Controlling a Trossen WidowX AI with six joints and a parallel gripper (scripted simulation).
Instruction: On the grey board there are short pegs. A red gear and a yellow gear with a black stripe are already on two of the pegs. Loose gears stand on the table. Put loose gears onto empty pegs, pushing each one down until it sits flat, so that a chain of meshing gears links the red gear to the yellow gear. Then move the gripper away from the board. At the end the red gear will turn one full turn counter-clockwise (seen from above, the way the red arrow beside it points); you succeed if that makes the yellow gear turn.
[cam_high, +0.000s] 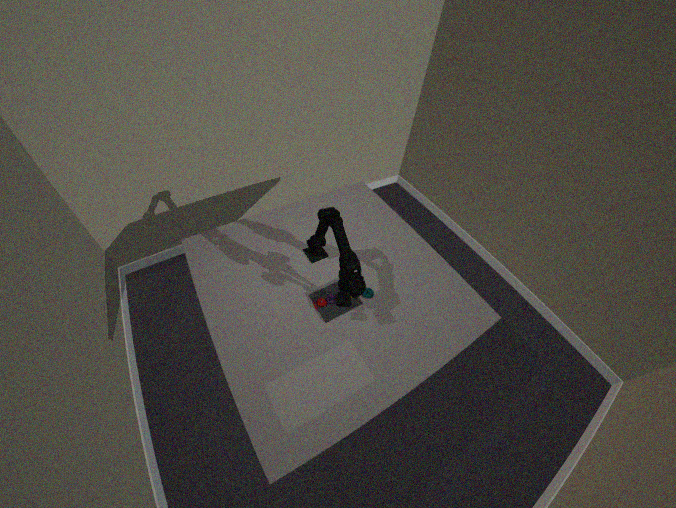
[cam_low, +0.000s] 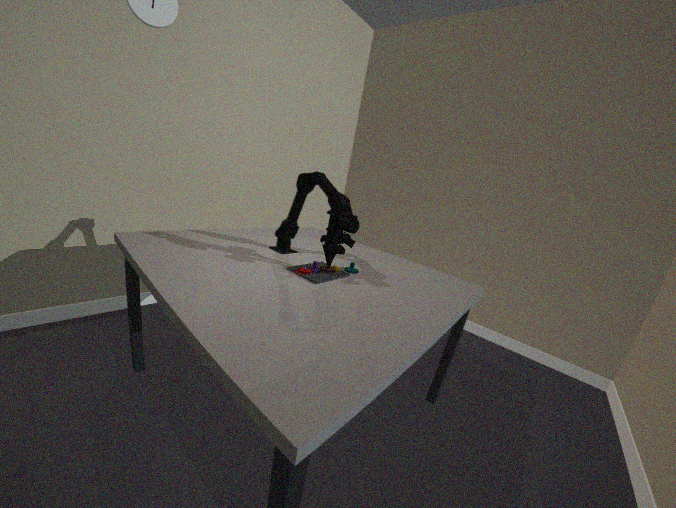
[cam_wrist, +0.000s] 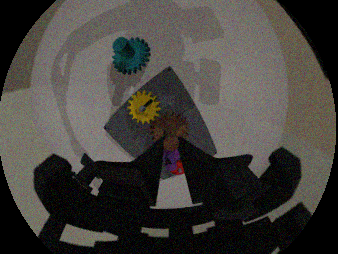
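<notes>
The brown gear is 10 mm below my gripper tip. The rest, counted from my gripper tip: red gear: 50 mm behind, 80 mm to the right, 30 mm below; yellow gear: 60 mm to the left, 30 mm below; purple gear: 40 mm behind, 40 mm to the right, 20 mm below.
</notes>
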